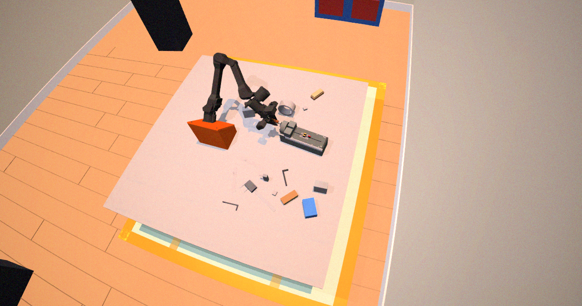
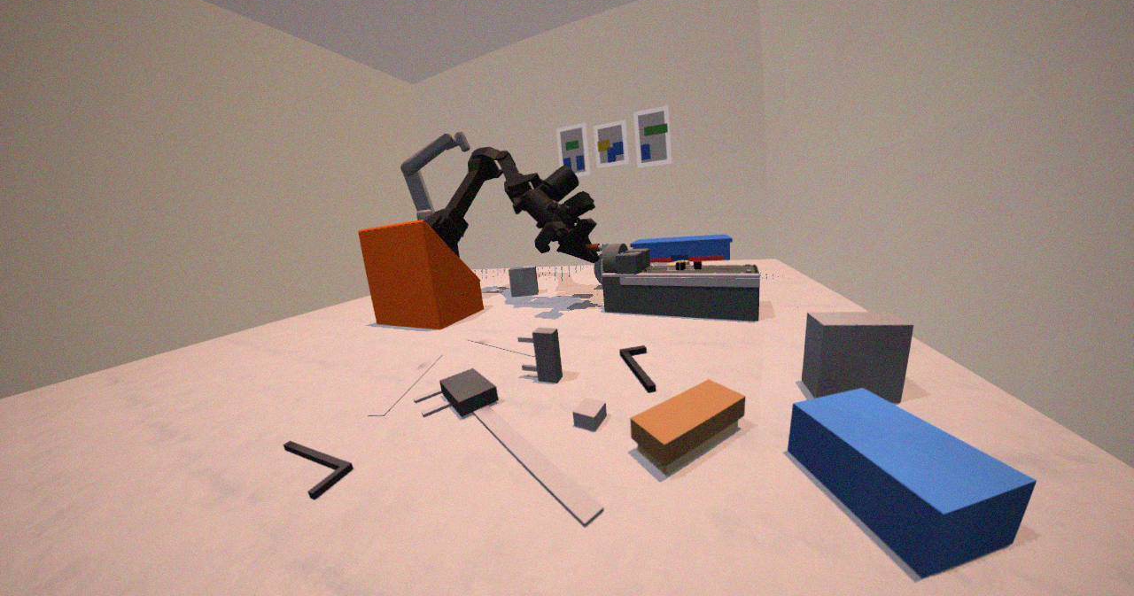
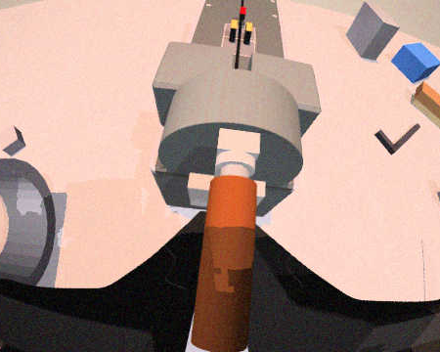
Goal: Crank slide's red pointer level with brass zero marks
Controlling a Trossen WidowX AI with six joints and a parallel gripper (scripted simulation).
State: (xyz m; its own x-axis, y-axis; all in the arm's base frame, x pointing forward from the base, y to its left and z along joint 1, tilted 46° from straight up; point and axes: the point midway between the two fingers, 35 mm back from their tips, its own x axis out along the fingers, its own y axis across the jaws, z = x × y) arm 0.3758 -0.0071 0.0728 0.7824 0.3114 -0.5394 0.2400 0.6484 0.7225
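The crank handle lies 2 cm behind my gripper tip and 3 cm above it. Also, from my gripper tip: red pointer: 19 cm ahead, 5 cm to the right, 1 cm below; then blue block: 24 cm ahead, 44 cm to the right, 7 cm below.
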